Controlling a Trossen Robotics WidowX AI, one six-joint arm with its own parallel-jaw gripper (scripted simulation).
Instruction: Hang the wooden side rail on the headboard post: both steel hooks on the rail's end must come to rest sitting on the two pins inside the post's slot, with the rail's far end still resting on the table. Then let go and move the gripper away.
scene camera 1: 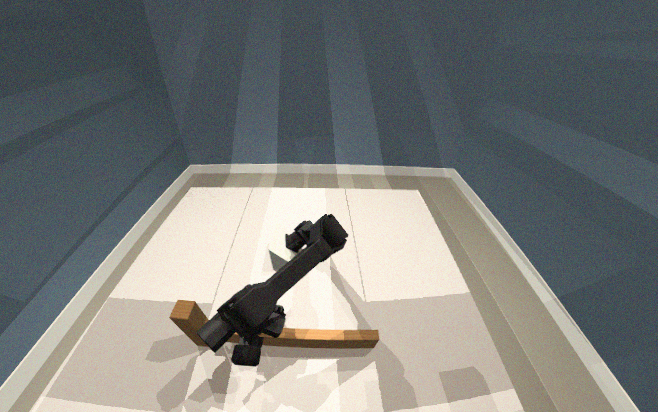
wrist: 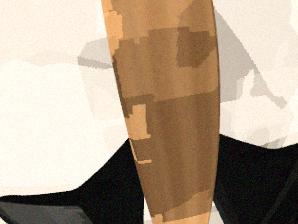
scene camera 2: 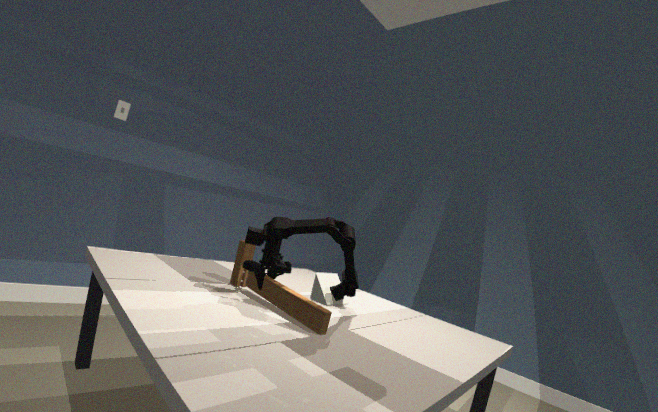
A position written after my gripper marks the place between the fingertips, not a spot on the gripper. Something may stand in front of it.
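Observation:
There is a wooden headboard post [scene camera 1: 187, 315], and there is a wooden side rail [scene camera 1: 290, 337]. I find the rail in the wrist view [wrist: 166, 68] too, and again in scene camera 2 [scene camera 2: 314, 316]. My own gripper [scene camera 1: 259, 337] is visible as well, and it appears both in the wrist view [wrist: 161, 132] and in scene camera 2 [scene camera 2: 263, 289].

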